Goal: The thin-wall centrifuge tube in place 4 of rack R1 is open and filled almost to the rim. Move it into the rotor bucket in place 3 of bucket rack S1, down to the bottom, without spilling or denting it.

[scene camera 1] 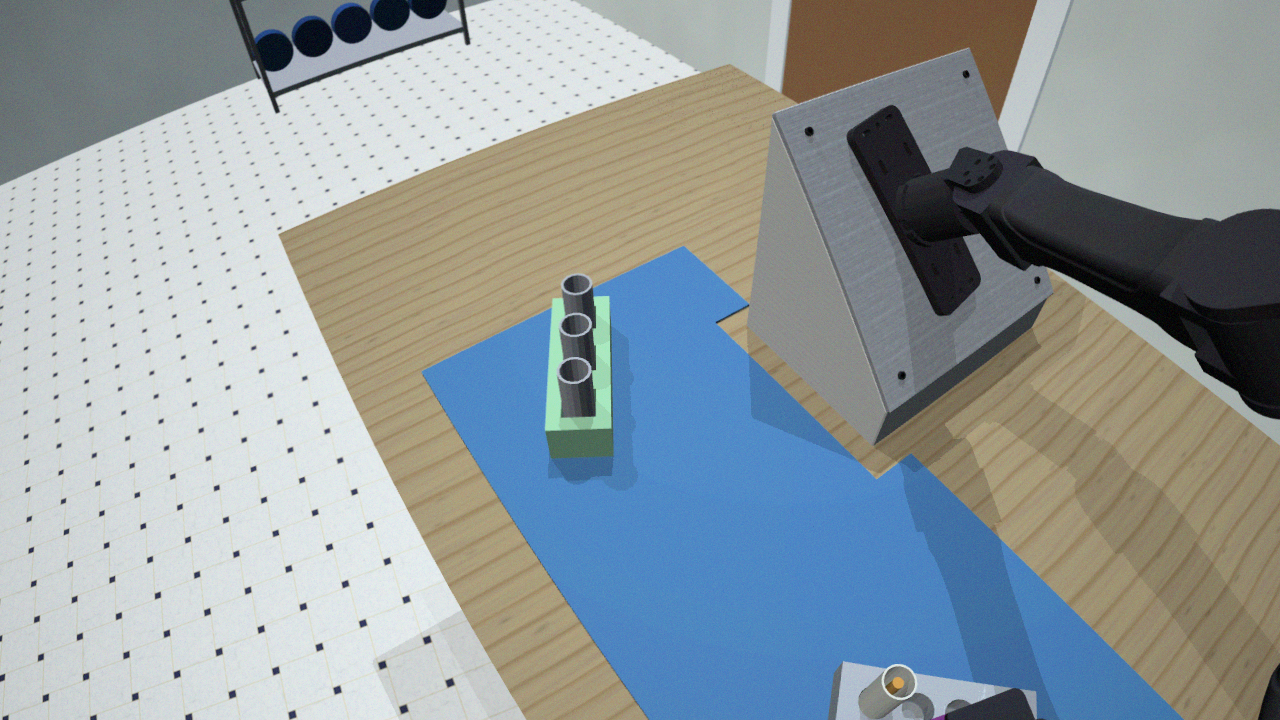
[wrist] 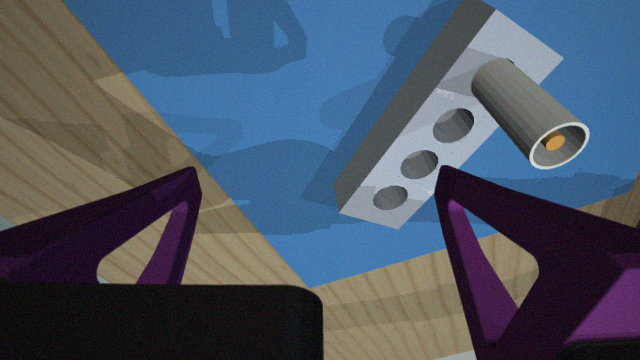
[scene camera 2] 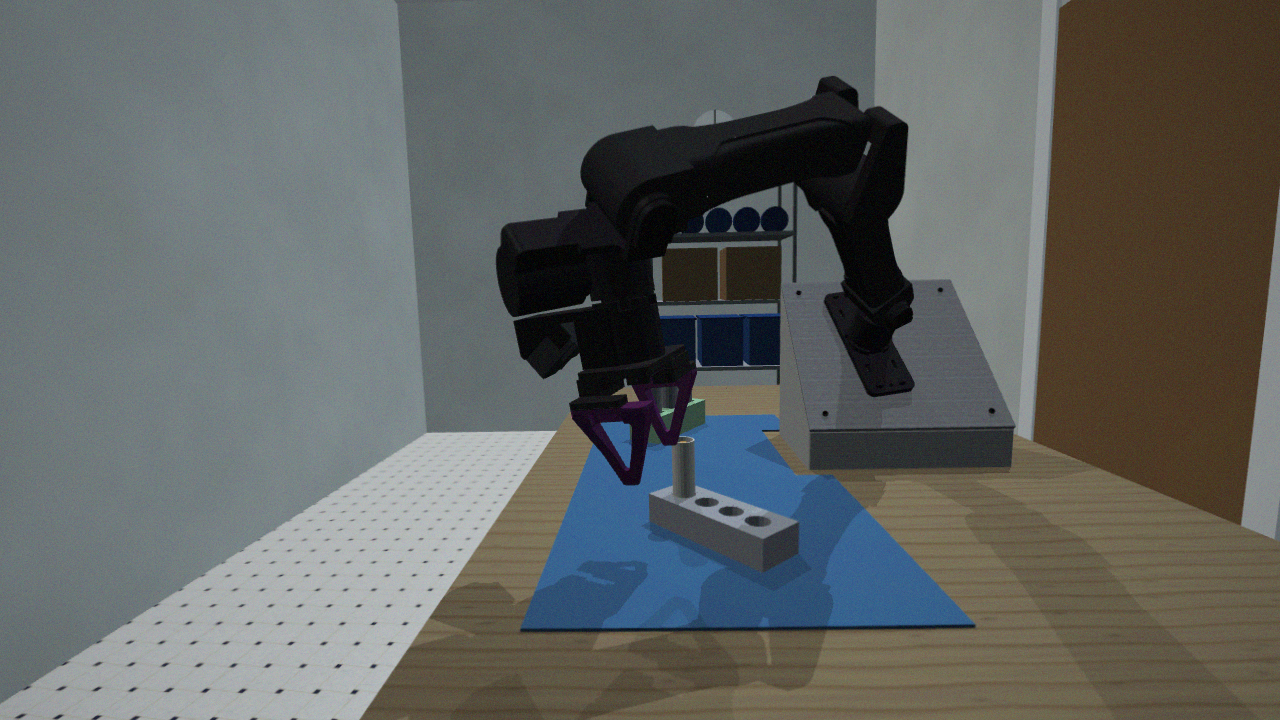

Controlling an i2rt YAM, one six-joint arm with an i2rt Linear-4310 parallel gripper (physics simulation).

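Where they show: gripper, between the fingertips: point(wrist: 318, 179) point(scene camera 2: 652, 463); arm's base, origin of its link: point(scene camera 1: 914, 212) point(scene camera 2: 865, 341).
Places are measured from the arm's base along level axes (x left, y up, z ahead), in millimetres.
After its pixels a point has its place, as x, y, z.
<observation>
The pale grey open tube point(scene camera 1: 875, 702) {251, -102, 342} point(scene camera 2: 683, 470) {265, -106, 332} point(wrist: 525, 105) {256, -94, 342} stands upright in an end hole of the light grey rack R1 point(scene camera 1: 850, 677) {225, -137, 328} point(scene camera 2: 716, 540) {327, -158, 309} point(wrist: 525, 40) {232, -137, 344}. An orange spot shows inside its mouth. Three other holes are empty. My gripper point(scene camera 2: 650, 462) {347, -70, 373} point(wrist: 318, 179) {347, -70, 373} is open and empty. In scene camera 2 its tips hang left of the tube, near rim height; in the wrist view the tube is right of both tips. The green bucket rack S1 point(scene camera 1: 580, 443) {-87, -146, 345} point(scene camera 2: 697, 413) {-177, -145, 237} holds three dark grey buckets point(scene camera 1: 577, 394) {-97, -92, 335}; their place numbers are not readable.
A blue mat point(scene camera 1: 716, 537) {58, -169, 308} point(scene camera 2: 572, 591) {385, -170, 449} lies under both racks on the wooden table point(scene camera 1: 483, 214) {-479, -173, 215}. The metal wedge mount point(scene camera 1: 814, 268) {-29, -29, 111} point(scene camera 2: 908, 447) {106, -142, -16} of the arm stands beside the mat. Shelves with blue items are far behind the table.
</observation>
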